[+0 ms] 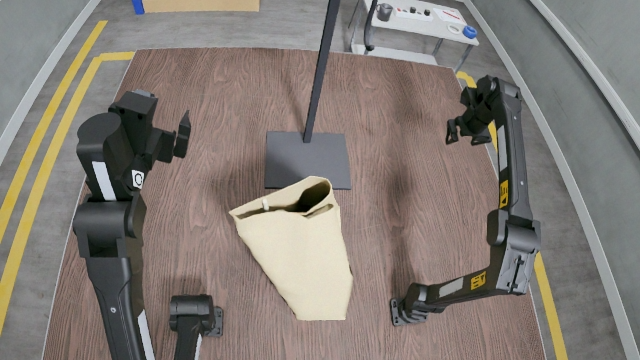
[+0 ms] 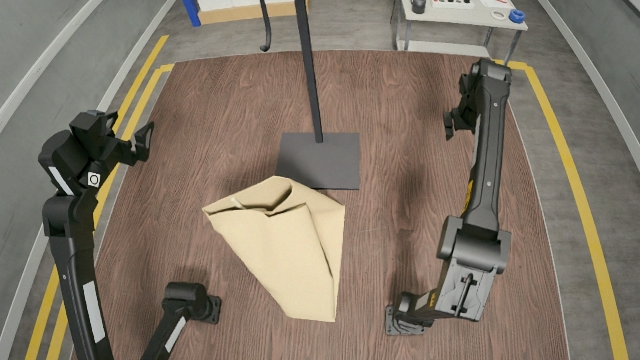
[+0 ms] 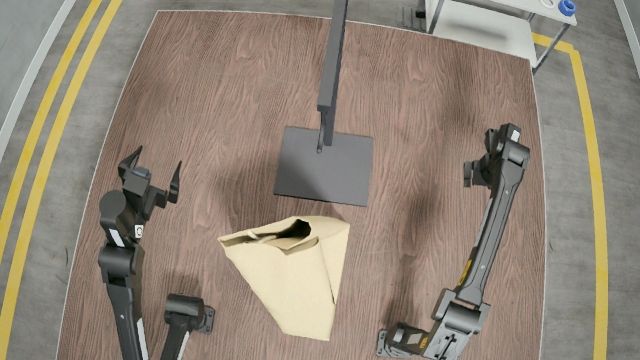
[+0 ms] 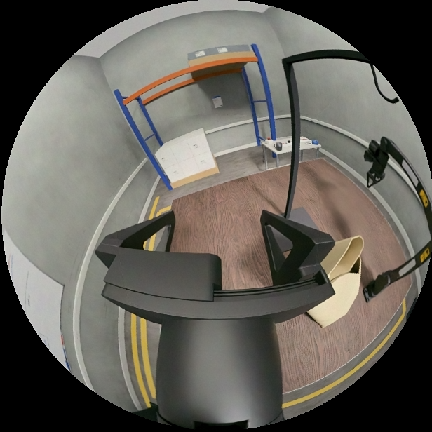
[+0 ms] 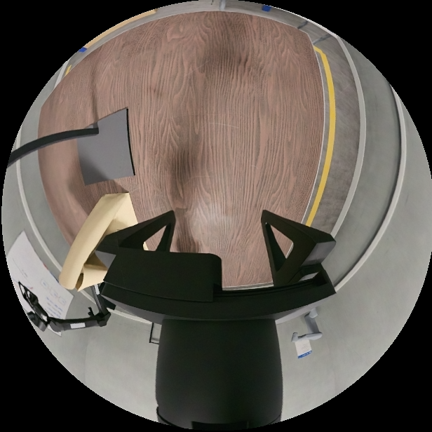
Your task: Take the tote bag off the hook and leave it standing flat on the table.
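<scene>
The cream tote bag [image 1: 300,255] [image 2: 270,245] [image 3: 290,285] [image 4: 340,295] [image 5: 95,235] is off the hook [image 1: 369,46] [image 2: 265,47] [image 3: 319,149] [image 4: 392,99]. It rests on the table in front of the stand, mouth toward the stand, sides creased and folded inward. Whether its bottom is flat on the table is unclear. A bit of rope handle [image 1: 265,204] [image 3: 252,235] shows in the mouth. My left gripper [image 3: 160,155] [image 4: 217,214] is open and empty, left of the bag, apart from it. My right gripper [image 5: 217,214] is open and empty at the far right, apart from the bag.
The hook stand's dark post [image 1: 320,75] [image 2: 309,70] rises from its base plate [image 1: 285,160] [image 2: 335,165] [image 3: 325,175] right behind the bag. A white side table [image 1: 425,30] [image 2: 460,12] stands beyond the wooden table's far edge.
</scene>
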